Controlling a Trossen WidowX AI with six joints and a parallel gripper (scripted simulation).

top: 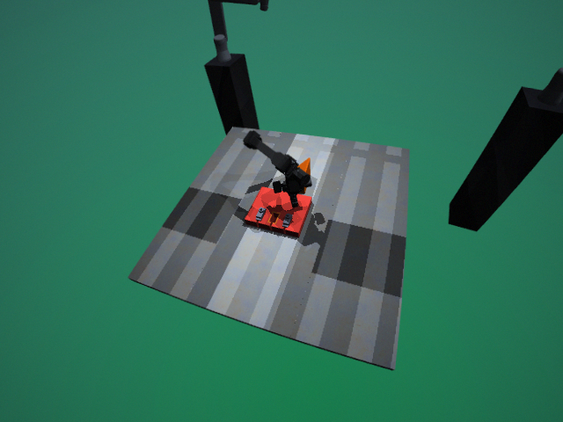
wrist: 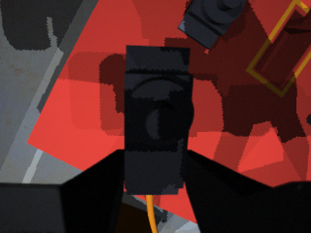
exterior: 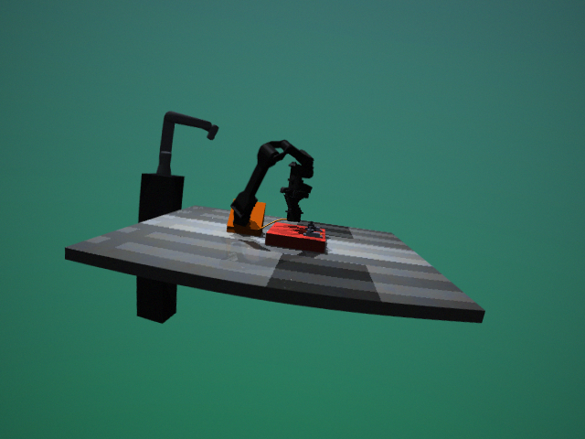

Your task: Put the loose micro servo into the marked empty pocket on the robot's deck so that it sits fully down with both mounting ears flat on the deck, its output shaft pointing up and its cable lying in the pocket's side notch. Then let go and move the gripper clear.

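Right now the red deck is 10 cm below my gripper tip, 7 cm to the right of it and 1 cm ahead of it.
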